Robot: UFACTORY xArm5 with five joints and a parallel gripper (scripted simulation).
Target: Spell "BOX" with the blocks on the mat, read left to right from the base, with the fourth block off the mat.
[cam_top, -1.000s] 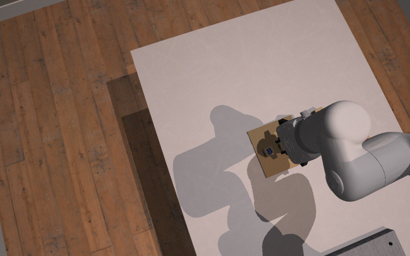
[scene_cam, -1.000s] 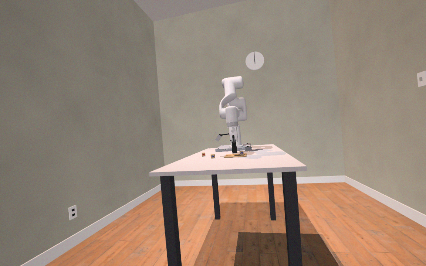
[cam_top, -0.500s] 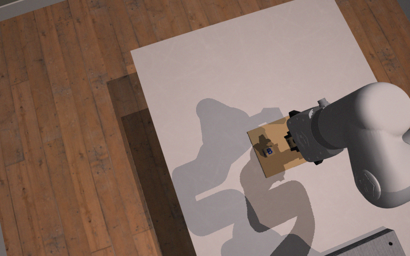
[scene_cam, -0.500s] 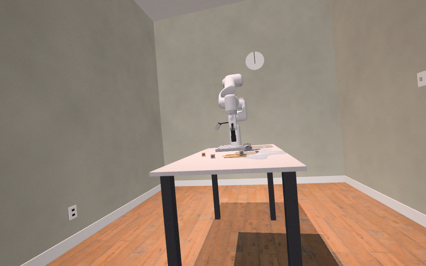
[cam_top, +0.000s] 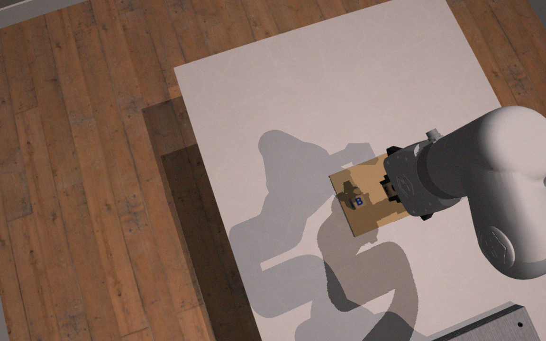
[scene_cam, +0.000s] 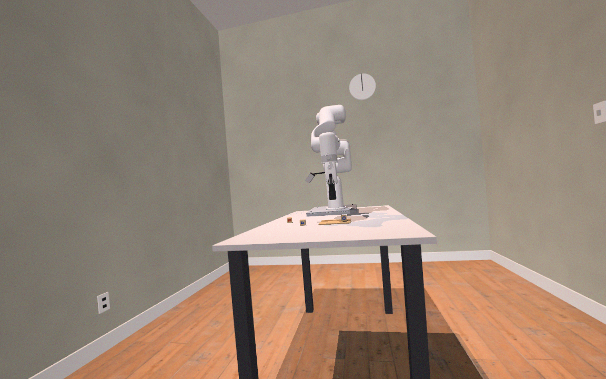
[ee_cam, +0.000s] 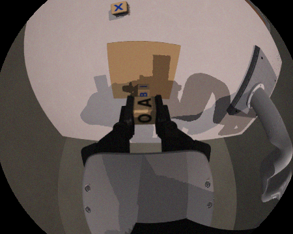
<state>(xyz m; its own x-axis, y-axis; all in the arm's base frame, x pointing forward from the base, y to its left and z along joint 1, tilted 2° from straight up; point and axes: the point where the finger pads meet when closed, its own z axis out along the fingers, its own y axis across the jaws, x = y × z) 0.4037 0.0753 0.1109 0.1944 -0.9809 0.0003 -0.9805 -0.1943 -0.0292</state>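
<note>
My hand is 12 cm above the tan mat.
</note>
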